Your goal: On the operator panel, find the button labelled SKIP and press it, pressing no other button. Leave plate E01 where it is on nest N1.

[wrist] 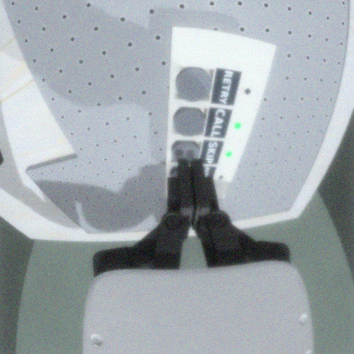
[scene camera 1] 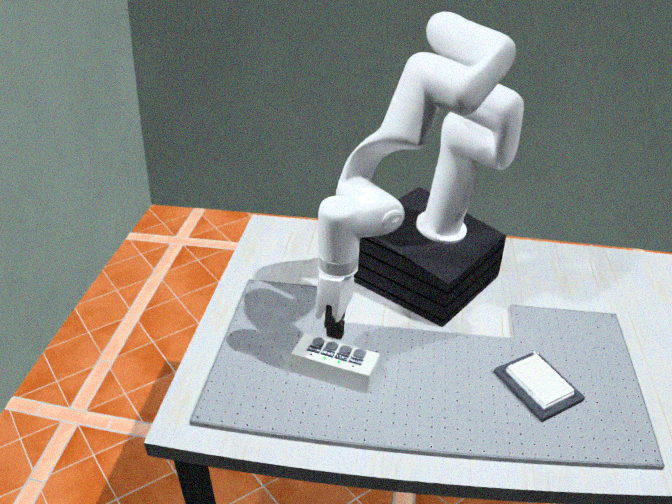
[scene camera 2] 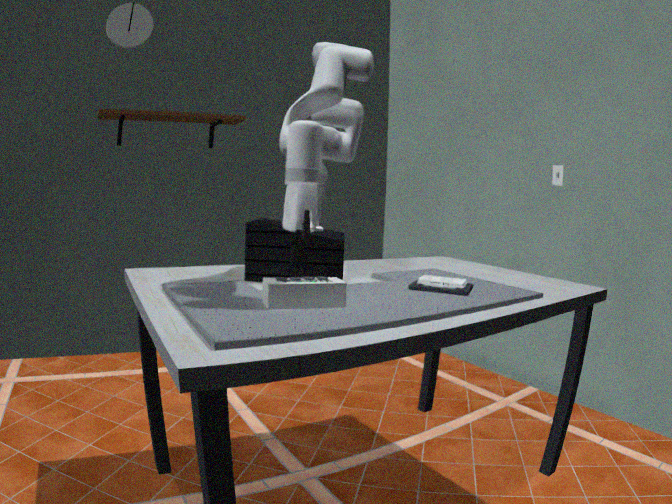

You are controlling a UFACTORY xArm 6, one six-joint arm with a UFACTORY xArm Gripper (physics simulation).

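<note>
The operator panel point(scene camera 1: 330, 371) point(scene camera 2: 307, 294) point(wrist: 250, 65) is a pale box with several round grey buttons. The SKIP button point(scene camera 1: 331, 346) point(wrist: 184, 150) lies between the CALL button point(wrist: 189, 121) and a fourth button, mostly hidden by the fingers in the wrist view. The RETRY button point(wrist: 193, 84) is beyond CALL. Green lamps are lit beside CALL and SKIP. My gripper point(scene camera 1: 335, 334) point(scene camera 2: 298, 261) point(wrist: 187, 172) is shut and empty, with its fingertips above the panel near SKIP, apart from it. Plate E01 point(scene camera 1: 540, 379) point(scene camera 2: 442, 281), white, lies on dark nest N1 point(scene camera 1: 542, 414) point(scene camera 2: 461, 291); its label is unreadable.
The panel and nest stand on a grey perforated board point(scene camera 1: 434, 428) point(scene camera 2: 244, 330) on the pale table point(scene camera 1: 217, 442) point(scene camera 2: 179, 352). The black stepped base point(scene camera 1: 401, 276) point(scene camera 2: 265, 252) of the arm stands behind the panel. A shelf and a clock are on the back wall.
</note>
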